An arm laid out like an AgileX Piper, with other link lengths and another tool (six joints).
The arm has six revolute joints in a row. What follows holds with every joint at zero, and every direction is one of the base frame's.
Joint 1 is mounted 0.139 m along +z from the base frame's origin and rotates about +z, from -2.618 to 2.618 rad.
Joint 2 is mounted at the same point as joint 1 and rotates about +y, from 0 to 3.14 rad.
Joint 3 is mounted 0.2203 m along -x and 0.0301 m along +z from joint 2 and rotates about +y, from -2.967 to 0 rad.
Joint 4 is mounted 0.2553 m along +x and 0.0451 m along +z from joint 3 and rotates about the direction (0.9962, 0, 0.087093), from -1.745 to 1.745 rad.
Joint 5 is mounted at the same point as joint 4 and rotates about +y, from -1.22 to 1.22 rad.
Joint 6 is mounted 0.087 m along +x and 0.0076 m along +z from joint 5 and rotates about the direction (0.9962, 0, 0.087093), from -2.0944 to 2.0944 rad.
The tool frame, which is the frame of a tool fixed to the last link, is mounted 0.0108 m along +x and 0.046 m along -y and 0.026 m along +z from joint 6; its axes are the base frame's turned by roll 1.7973, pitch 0.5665 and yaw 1.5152 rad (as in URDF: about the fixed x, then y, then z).
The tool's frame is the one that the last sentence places.
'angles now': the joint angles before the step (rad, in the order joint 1, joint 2, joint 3, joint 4, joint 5, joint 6). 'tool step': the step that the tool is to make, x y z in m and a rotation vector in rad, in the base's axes. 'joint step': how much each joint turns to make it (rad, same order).
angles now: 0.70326 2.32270 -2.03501 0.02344 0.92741 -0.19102
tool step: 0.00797 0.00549 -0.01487 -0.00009 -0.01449 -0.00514
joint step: 0.00030 0.07022 -0.05623 -0.01339 -0.02510 0.00865
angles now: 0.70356 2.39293 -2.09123 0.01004 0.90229 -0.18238
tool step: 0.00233 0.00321 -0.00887 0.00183 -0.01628 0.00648
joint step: 0.00260 0.02641 -0.00539 -0.00820 -0.03459 -0.00251
